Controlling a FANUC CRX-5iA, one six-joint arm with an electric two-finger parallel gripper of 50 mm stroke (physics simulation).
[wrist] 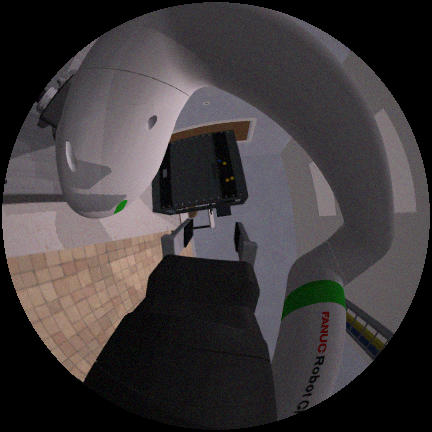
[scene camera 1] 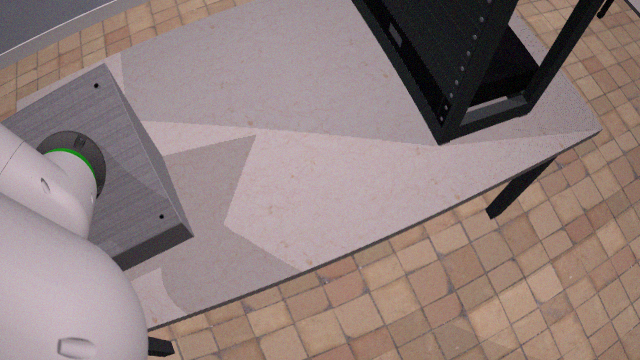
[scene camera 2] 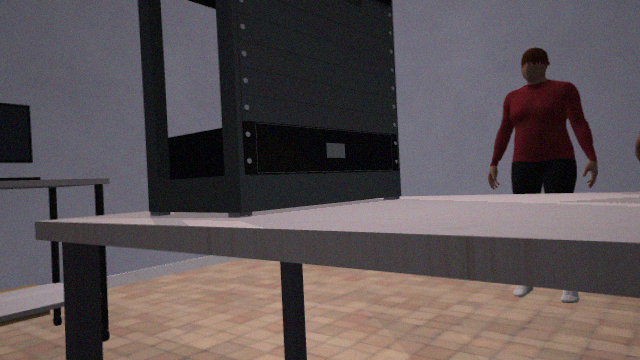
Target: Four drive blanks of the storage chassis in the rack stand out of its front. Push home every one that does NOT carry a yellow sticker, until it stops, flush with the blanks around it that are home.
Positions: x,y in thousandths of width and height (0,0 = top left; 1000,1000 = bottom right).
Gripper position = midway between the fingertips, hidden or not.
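Labels:
My gripper out of frame in scene camera 2, visible in the wrist view (494,529). Black rack in scene camera 2 (484,301), scene camera 1 (701,176), the wrist view (436,406).

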